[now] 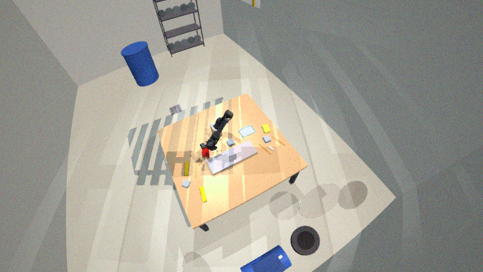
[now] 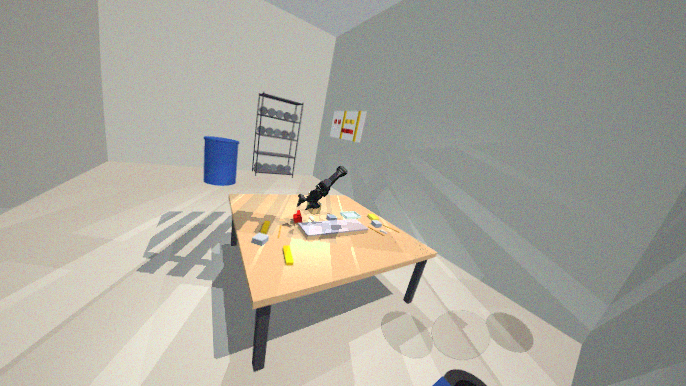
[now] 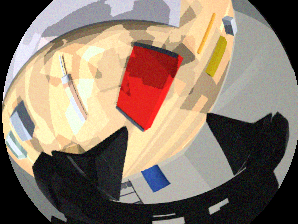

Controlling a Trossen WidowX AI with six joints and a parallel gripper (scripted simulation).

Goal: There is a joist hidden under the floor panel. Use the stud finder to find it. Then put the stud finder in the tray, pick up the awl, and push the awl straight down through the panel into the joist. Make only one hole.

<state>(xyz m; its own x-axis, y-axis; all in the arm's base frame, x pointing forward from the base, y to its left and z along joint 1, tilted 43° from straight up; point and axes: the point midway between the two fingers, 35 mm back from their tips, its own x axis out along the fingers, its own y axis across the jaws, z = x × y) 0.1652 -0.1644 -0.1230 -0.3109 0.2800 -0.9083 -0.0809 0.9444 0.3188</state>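
My gripper tip is now 20 mm past the red stud finder, 20 mm to the left of it and 80 mm above it. From my gripper tip the other things lie so: yellow block (120 mm ahead, 720 mm to the left, 90 mm below); then awl (40 mm ahead, 110 mm to the left, 100 mm below); then light blue tray (20 mm ahead, 520 mm to the left, 90 mm below).
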